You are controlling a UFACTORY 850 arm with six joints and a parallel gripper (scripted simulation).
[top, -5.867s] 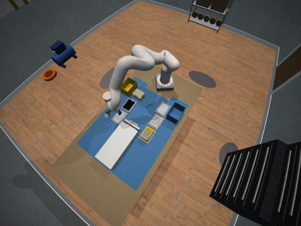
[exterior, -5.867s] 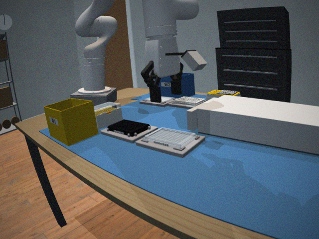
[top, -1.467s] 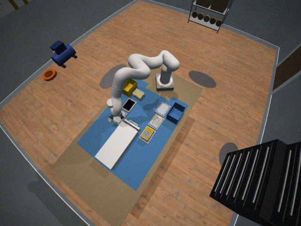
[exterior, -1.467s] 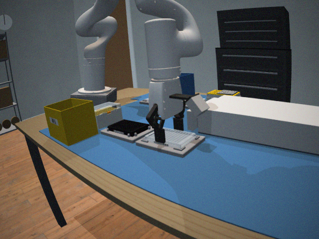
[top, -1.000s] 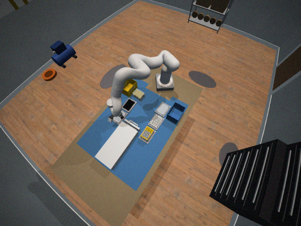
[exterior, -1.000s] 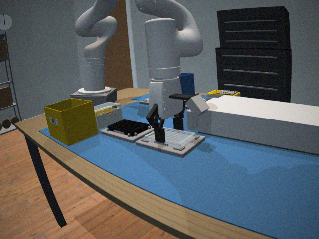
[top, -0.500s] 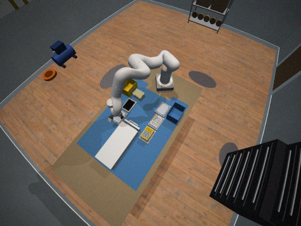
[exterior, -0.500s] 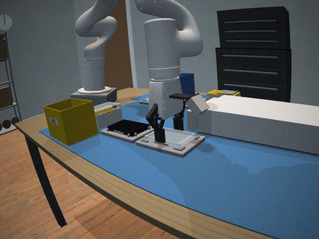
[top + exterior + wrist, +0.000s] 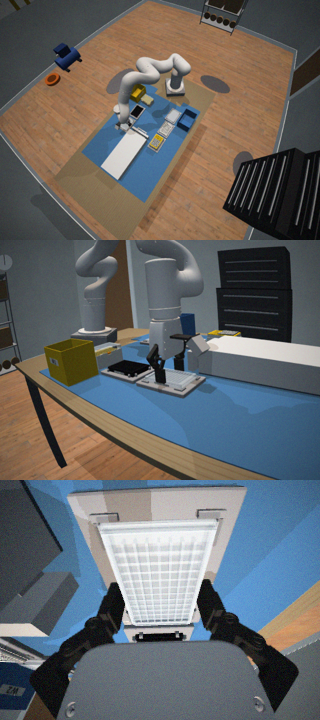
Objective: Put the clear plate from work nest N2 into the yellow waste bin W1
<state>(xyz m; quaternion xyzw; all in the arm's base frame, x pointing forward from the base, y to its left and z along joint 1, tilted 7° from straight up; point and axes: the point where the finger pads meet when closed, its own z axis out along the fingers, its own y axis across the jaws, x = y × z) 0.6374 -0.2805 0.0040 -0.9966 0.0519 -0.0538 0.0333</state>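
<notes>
My hand is 30 mm above the grey work nest. From my hand the other things lie so: black plate (180 mm behind, 20 mm to the left, 10 mm below); then clear plate (10 mm below); then long white cooler (210 mm ahead, 170 mm to the left).
</notes>
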